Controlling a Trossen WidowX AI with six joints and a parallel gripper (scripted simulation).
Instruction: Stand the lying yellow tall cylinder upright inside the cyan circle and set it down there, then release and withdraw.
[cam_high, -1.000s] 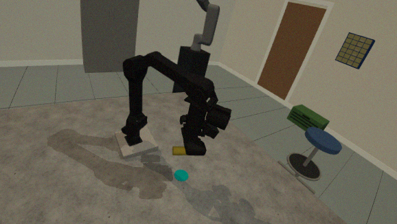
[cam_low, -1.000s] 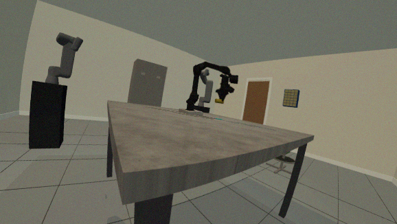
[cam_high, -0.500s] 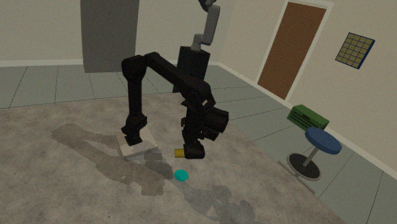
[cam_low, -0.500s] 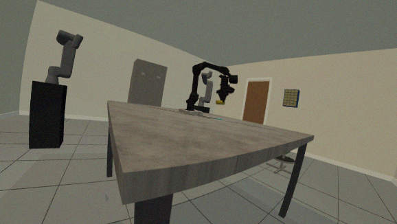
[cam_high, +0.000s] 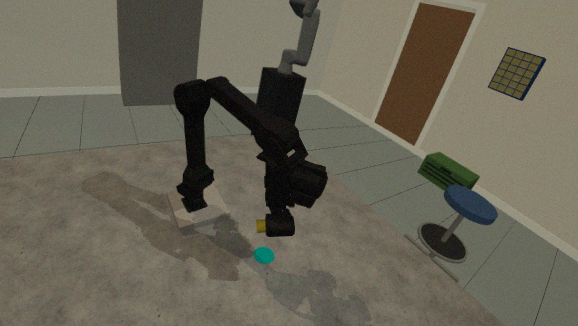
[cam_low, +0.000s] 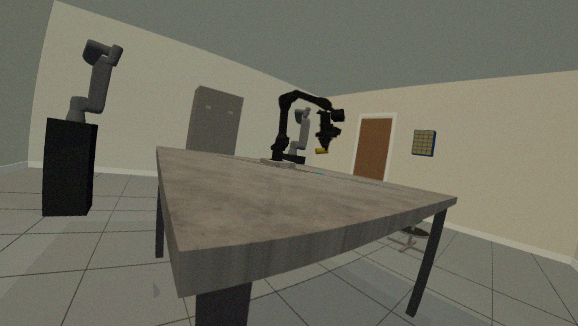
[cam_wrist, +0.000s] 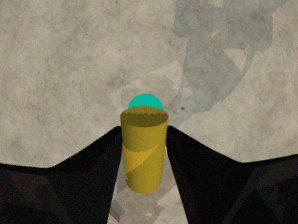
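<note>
The cyan circle is 1 cm behind my gripper tip, 1 cm to the right of it and 13 cm below it. The rest, counted from my gripper tip: yellow tall cylinder: 1 cm behind, 2 cm to the right.
</note>
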